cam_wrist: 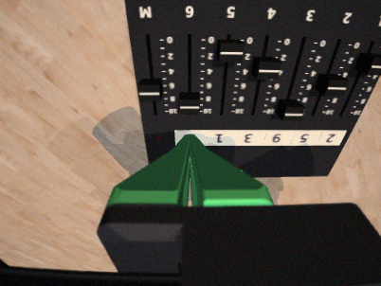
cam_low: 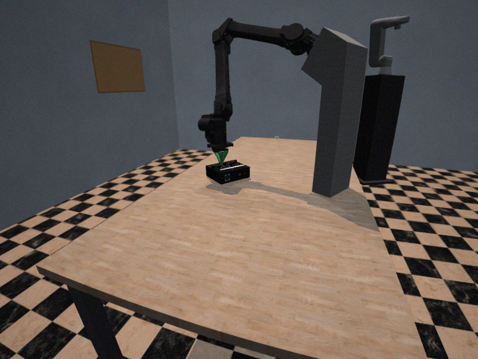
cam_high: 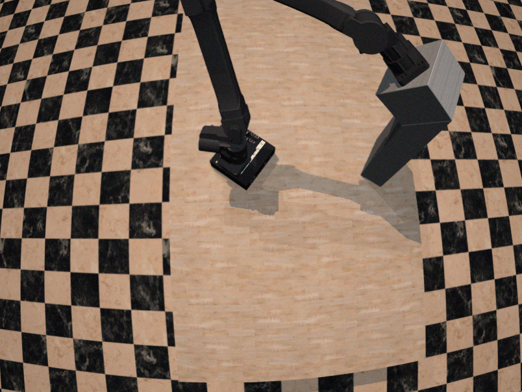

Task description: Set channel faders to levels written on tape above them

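Now: the channel 6 fader cap 2 cm to the right of my hand, 2 cm below it and 1 cm ahead of it. Round my hand: master fader cap: 4 cm ahead, 2 cm to the right, 2 cm below; then channel 4 fader cap: 6 cm to the right, 2 cm below, 2 cm behind; then channel 5 fader cap: 6 cm to the right, 2 cm below.
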